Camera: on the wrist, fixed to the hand. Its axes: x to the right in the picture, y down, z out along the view.
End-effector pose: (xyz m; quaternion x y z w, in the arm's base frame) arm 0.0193 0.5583 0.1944 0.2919 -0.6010 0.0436 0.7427
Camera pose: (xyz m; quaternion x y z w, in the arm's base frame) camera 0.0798 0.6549 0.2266 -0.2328 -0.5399 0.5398 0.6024
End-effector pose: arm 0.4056 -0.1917 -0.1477 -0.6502 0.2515 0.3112 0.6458
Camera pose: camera 0.3771 -0.2886 -0.2096 -0.3750 0.6883 0.5888 0.1971
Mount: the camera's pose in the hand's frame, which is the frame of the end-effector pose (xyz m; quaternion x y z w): 0.0185 0.0669 -0.0960 -0.0479 0.1288 0.6722 0.7275
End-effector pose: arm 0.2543 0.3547 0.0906 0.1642 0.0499 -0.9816 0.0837
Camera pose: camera 0.2793 0.2984 -0.0106 0.2754 -0.0163 -0.6343 0.7222
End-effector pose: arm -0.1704 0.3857 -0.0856 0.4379 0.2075 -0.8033 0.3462
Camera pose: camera -0.0743 0.3948 -0.1542 0.5449 -0.0603 -0.2854 0.7861
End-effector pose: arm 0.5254 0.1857 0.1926 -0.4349 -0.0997 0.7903 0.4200
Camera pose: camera 0.5558 0.1377 0.0887 0.5053 -0.2360 -0.7965 0.2337
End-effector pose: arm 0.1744 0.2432 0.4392 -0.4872 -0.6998 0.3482 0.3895
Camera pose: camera 0.2827 0.2901 0.4286 -0.8883 -0.1481 0.4189 0.1161
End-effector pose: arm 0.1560 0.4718 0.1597 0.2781 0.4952 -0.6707 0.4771
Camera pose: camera 0.2005 0.5507 0.0833 0.5987 0.2669 -0.1077 0.7475
